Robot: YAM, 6 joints.
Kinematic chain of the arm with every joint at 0, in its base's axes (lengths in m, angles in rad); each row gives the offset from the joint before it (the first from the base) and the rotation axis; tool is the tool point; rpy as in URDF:
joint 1: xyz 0 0 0.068 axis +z
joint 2: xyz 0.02 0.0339 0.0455 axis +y
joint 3: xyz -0.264 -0.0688 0 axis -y
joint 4: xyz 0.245 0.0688 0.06 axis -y
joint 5: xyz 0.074 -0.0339 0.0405 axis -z
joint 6: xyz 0.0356 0 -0.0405 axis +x
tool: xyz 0 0 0 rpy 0 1.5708 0
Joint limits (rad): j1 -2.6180..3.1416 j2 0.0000..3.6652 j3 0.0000..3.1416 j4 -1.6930..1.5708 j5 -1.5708..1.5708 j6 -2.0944..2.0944
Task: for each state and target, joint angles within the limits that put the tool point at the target. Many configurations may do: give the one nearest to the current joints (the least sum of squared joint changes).
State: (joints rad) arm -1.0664 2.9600 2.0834 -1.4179 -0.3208 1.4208
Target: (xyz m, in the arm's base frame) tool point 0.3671 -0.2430 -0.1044
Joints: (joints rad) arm -0.6128 3.0764 2.2417 -1.2449 -0.3540 1.4208
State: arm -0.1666 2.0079 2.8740 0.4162 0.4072 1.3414
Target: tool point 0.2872 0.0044 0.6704
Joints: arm 0.0702 2.0828 2.9227 0.5545 0.4584 1.3414
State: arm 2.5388 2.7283 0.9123 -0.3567 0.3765 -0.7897
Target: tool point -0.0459 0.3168 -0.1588
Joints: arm 1.7617 2.8488 1.2981 -0.1894 0.4365 -0.7897
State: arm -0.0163 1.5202 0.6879 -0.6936 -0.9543 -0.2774
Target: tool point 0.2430 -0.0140 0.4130
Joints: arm -0.1772 1.1766 1.3054 -0.5104 -0.9543 -0.2774
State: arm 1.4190 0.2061 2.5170 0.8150 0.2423 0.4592
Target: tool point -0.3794 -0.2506 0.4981
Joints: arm 0.5711 0.5128 2.4707 0.6989 0.1617 0.4592
